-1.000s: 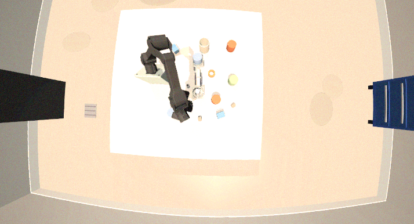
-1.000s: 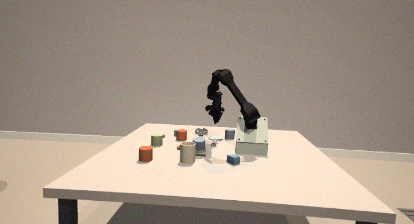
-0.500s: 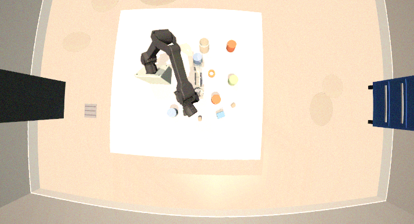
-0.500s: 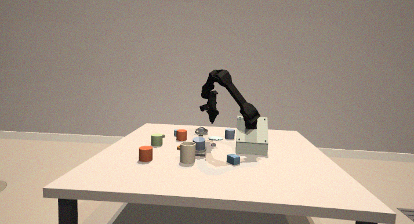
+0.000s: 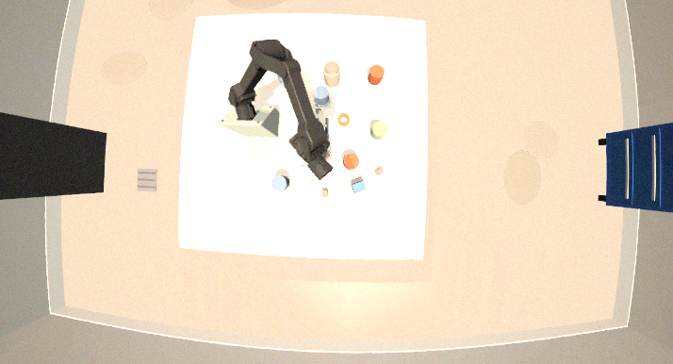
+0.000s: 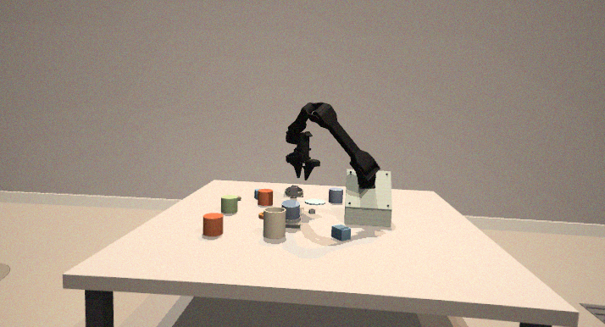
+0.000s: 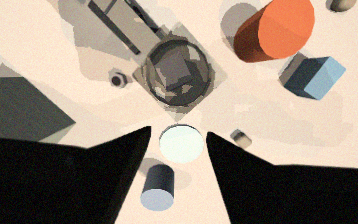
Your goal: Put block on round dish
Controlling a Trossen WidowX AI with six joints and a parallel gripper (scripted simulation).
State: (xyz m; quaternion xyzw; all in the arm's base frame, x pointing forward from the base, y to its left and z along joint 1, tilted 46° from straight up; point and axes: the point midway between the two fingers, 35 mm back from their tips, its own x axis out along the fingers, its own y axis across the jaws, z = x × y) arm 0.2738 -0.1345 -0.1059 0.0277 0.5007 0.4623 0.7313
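Right now the grey block is 4 cm to the left of my gripper tip, 4 cm below it and 3 cm ahead of it. From my gripper tip the other things lie so: pale round dish (13 cm below, 8 cm to the right, 6 cm behind); then green cylinder (29 cm ahead, 15 cm to the left, 9 cm below); then nut (12 cm below, 11 cm to the left, 5 cm behind).
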